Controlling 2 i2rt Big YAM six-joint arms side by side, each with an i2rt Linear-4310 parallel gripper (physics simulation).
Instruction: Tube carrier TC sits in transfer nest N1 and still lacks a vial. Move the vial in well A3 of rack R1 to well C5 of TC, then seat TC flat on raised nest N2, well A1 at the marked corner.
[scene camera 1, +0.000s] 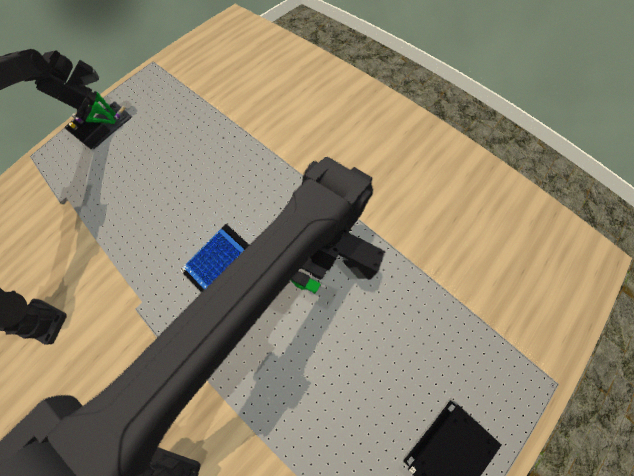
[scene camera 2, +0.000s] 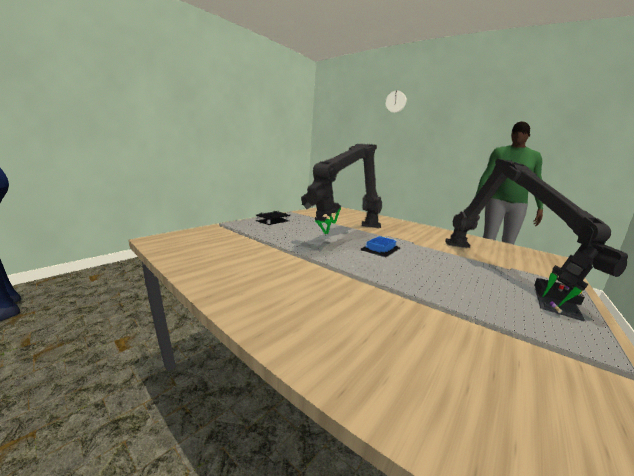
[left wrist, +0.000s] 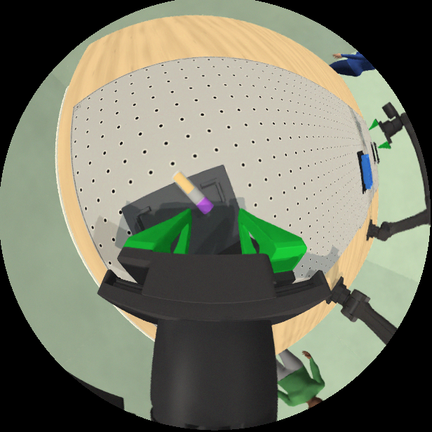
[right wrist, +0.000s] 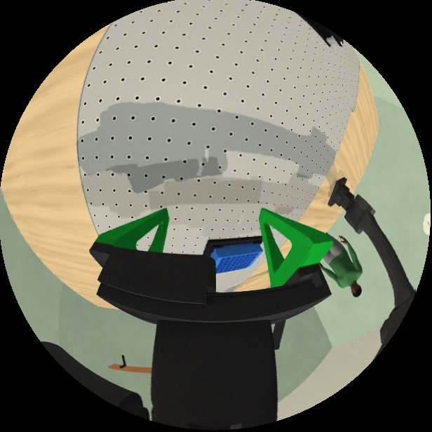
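The blue carrier TC (scene camera 1: 209, 259) (scene camera 2: 381, 243) (left wrist: 366, 172) (right wrist: 237, 258) sits in black nest N1 (scene camera 1: 236, 236) (scene camera 2: 366, 249). Raised black nest N2 (scene camera 1: 455, 443) (scene camera 2: 271, 215) is bare. The black rack R1 (scene camera 1: 80, 134) (scene camera 2: 540, 286) holds vials, including a red-topped vial (scene camera 2: 561, 287); well labels are unreadable. A purple-and-tan vial (scene camera 1: 119, 112) (scene camera 2: 555, 307) (left wrist: 193, 192) lies slanted on a dark plate (left wrist: 165, 197) beside the rack. My left gripper (scene camera 1: 101, 121) (scene camera 2: 552, 301) (left wrist: 214, 213) is part open, low over the rack; its body hides most wells. My right gripper (scene camera 1: 311, 285) (scene camera 2: 327, 231) (right wrist: 213, 212) is wide open, empty, between the two nests.
A grey perforated board (scene camera 1: 179, 153) (scene camera 2: 445, 286) lies on the wooden table (scene camera 1: 358, 117) (scene camera 2: 286, 317) under the nests and rack. The right forearm (scene camera 1: 225, 307) crosses above the board and hides part of TC in scene camera 1. A person in green (scene camera 2: 512, 169) stands behind the table.
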